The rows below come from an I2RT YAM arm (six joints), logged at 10 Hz.
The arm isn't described. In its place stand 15 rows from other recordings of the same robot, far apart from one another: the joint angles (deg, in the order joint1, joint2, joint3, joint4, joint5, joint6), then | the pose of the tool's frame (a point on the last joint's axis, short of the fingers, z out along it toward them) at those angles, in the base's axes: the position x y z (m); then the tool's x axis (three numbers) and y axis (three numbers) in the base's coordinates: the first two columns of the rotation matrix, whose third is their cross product.
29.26, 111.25, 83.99, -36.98, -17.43, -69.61 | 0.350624, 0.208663, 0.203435, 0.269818, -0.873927, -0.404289, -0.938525, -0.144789, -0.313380
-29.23, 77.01, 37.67, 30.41, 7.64, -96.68 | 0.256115, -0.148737, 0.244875, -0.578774, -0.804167, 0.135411, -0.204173, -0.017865, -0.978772
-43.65, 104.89, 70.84, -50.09, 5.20, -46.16 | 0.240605, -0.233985, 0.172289, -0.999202, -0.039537, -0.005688, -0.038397, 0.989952, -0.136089
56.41, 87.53, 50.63, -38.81, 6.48, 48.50 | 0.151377, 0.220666, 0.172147, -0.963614, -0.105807, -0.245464, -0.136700, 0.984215, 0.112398
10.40, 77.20, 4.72, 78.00, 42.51, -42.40 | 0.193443, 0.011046, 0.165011, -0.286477, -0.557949, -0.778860, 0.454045, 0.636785, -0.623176
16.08, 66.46, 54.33, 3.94, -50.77, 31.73 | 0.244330, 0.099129, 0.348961, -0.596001, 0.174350, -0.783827, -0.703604, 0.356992, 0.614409
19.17, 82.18, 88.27, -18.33, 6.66, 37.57 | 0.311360, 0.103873, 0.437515, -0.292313, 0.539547, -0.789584, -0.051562, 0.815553, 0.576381
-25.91, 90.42, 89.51, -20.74, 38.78, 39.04 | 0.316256, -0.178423, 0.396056, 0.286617, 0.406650, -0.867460, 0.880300, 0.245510, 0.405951
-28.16, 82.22, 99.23, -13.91, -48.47, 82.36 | 0.275702, -0.117353, 0.509396, -0.336722, 0.925598, -0.172878, -0.093272, 0.149909, 0.984290
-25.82, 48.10, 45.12, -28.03, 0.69, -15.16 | 0.166715, -0.081141, 0.300719, -0.563939, -0.017636, -0.825628, 0.308046, 0.923119, -0.230127
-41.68, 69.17, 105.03, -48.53, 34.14, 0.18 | 0.128977, -0.141584, 0.529702, -0.160800, 0.146649, -0.976031, 0.959834, 0.253597, -0.120029
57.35, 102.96, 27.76, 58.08, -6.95, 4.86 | 0.160541, 0.258535, 0.117046, -0.234341, -0.209844, -0.949237, -0.881500, 0.457597, 0.116459
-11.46, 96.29, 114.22, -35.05, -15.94, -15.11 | 0.361614, -0.063332, 0.476562, -0.261278, -0.202781, -0.943723, -0.139102, 0.975389, -0.171074
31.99, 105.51, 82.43, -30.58, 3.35, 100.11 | 0.344103, 0.212484, 0.238806, -0.371815, 0.926513, 0.057680, 0.760263, 0.268265, 0.591637
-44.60, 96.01, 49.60, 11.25, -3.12, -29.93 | 0.250273, -0.244082, 0.176885, -0.689351, -0.019903, -0.724154, 0.375571, 0.844973, -0.380746
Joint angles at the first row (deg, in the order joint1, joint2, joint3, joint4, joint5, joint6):
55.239 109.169 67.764 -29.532 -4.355 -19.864
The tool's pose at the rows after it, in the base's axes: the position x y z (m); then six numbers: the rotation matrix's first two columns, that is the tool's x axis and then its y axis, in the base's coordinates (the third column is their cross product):
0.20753, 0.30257, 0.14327, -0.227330, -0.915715, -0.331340, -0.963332, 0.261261, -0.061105
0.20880, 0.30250, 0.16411, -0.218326, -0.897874, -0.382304, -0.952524, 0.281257, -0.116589
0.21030, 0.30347, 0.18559, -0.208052, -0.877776, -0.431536, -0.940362, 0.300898, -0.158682
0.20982, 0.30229, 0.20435, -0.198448, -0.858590, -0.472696, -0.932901, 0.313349, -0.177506
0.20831, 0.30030, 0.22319, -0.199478, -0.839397, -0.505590, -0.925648, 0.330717, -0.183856
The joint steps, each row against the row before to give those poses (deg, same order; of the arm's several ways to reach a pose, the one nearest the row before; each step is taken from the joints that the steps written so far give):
-0.002 -0.011 0.175 0.178 1.088 0.236
0.045 -3.030 0.446 0.633 2.208 0.240
0.048 -2.516 1.250 0.067 1.591 0.227
-0.004 -2.394 0.882 -0.332 0.403 0.177
0.034 -2.235 1.255 -1.273 0.175 0.740

